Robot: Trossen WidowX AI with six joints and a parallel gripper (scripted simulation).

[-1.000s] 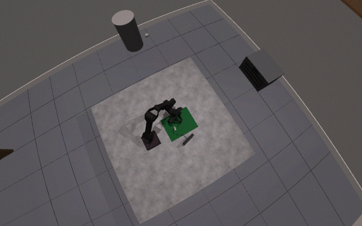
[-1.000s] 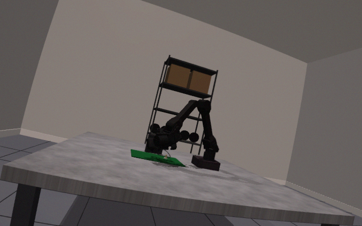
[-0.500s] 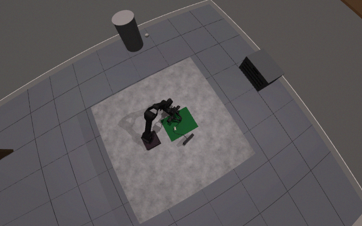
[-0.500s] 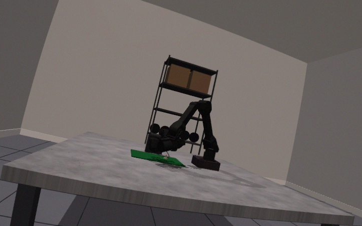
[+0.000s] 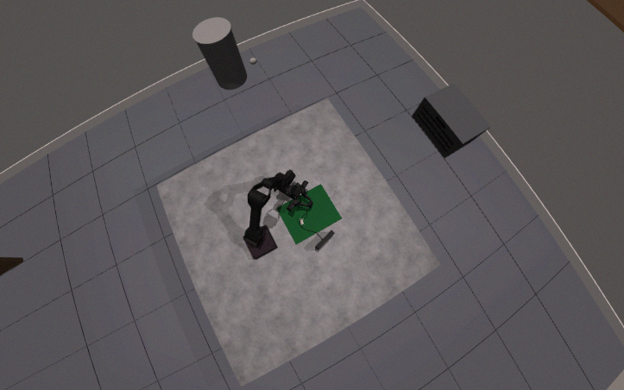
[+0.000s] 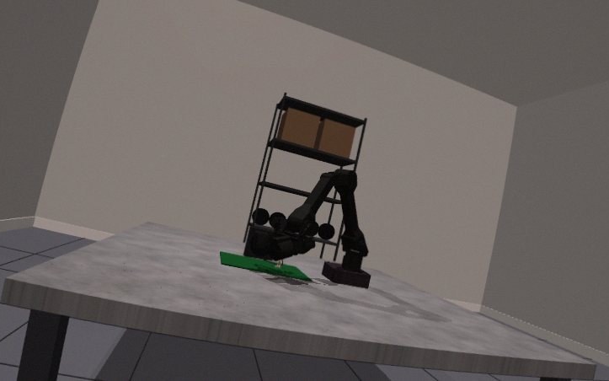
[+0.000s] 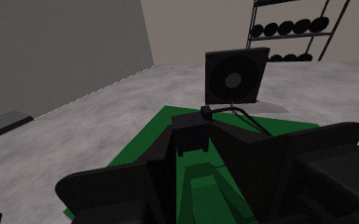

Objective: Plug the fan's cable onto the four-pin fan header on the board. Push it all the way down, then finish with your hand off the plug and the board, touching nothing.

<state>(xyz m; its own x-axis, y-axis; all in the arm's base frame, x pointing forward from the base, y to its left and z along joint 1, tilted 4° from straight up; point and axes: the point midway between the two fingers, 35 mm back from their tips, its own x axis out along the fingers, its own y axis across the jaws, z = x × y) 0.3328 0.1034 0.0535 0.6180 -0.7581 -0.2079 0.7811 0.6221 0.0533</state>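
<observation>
The green board lies 10 cm below my gripper tip, 3 cm to the right of it and 2 cm behind it. The rest, counted from my gripper tip: black fan: 20 cm to the right, 2 cm below, 1 cm behind; then white four-pin header: 8 cm below, 8 cm behind, 6 cm to the right; then black plug: 1 cm below.
</observation>
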